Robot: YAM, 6 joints.
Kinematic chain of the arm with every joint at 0, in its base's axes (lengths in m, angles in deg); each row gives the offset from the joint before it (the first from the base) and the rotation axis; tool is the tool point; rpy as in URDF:
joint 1: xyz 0 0 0.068 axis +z
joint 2: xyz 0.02 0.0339 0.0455 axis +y
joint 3: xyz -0.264 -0.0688 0 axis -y
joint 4: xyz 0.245 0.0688 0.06 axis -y
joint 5: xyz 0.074 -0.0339 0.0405 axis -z
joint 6: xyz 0.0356 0 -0.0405 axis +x
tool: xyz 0 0 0 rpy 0 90 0
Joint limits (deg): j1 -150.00..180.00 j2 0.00..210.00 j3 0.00..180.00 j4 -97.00..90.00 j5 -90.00..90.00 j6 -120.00..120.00
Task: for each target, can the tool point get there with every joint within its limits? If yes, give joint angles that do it. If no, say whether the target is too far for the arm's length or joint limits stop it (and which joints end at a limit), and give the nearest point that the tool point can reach.
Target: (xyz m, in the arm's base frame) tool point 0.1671 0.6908 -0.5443
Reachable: no: too far | nearest point 0.1146 0.4738 -0.2903 | short by 0.338 m
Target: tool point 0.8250 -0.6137 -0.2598
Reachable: no: too far | nearest point 0.4869 -0.3622 -0.1038 | short by 0.449 m
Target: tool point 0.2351 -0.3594 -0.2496
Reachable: yes | joints -52.70 193.92 124.53 -14.54 59.73 -42.14
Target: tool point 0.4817 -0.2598 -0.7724
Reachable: no: too far | nearest point 0.3361 -0.1813 -0.3549 | short by 0.449 m
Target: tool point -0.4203 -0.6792 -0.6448
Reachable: no: too far | nearest point -0.2565 -0.4145 -0.2904 | short by 0.472 m
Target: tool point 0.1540 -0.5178 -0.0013
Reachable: yes | joints -76.56 162.79 123.82 -26.51 -55.82 -98.05
